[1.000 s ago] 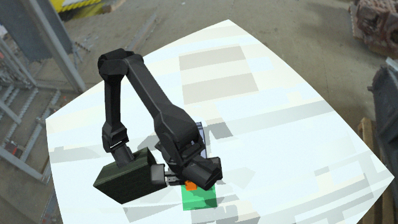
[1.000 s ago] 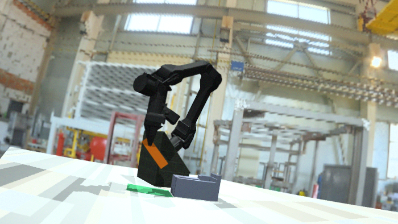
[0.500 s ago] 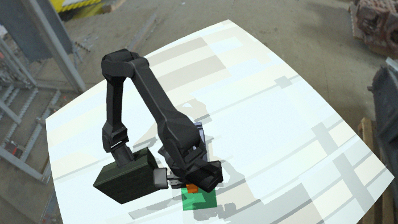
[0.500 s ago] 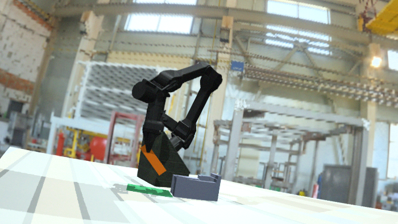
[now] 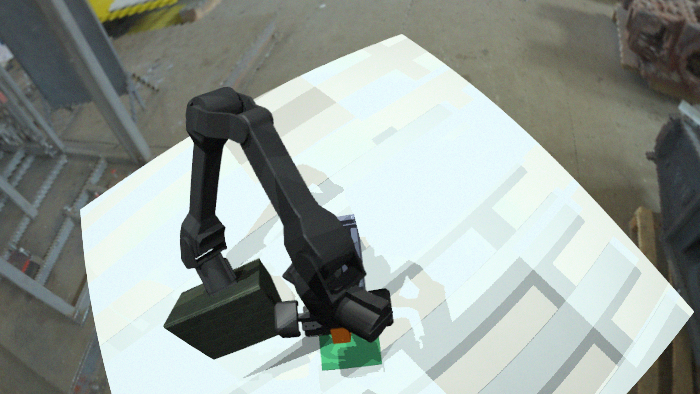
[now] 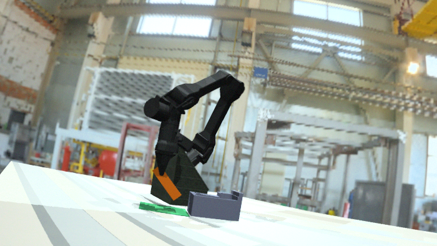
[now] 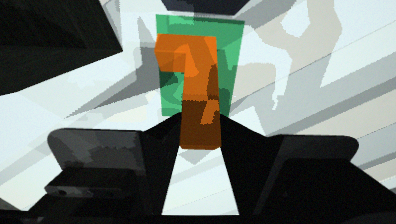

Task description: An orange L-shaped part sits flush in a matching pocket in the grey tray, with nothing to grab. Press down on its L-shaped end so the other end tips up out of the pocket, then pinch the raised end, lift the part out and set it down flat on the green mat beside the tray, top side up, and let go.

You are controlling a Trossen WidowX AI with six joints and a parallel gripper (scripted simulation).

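The green mat is 10 mm ahead of my gripper tip, 20 mm to the left of it and 120 mm below it. Round my gripper tip: orange L-shaped part 30 mm to the left, 30 mm below.
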